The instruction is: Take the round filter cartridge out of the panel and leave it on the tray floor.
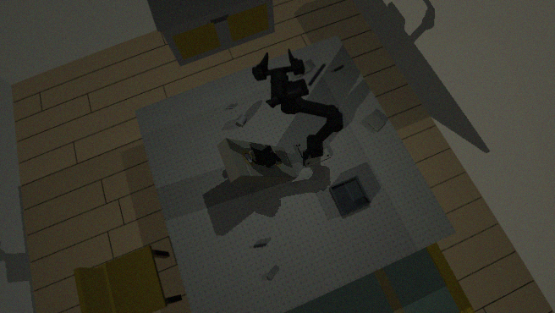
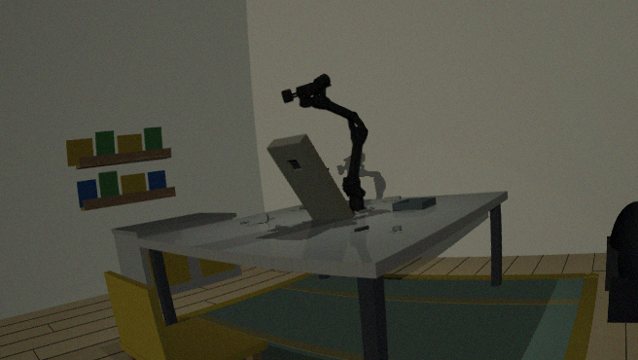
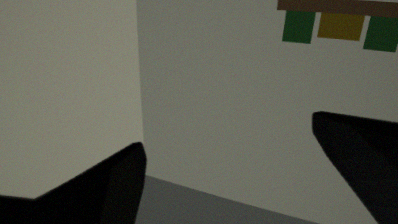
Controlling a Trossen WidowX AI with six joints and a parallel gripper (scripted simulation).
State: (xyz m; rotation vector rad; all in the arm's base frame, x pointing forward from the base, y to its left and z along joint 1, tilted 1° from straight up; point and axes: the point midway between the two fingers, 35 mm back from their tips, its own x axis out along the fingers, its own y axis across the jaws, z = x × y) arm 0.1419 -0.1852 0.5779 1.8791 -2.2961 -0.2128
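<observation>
The round grey filter cartridge is 22 cm ahead of my gripper tip, 28 cm to the left of it and 32 cm below it. Also, from my gripper tip: dark square tray: 24 cm behind, 48 cm to the left, 58 cm below.
</observation>
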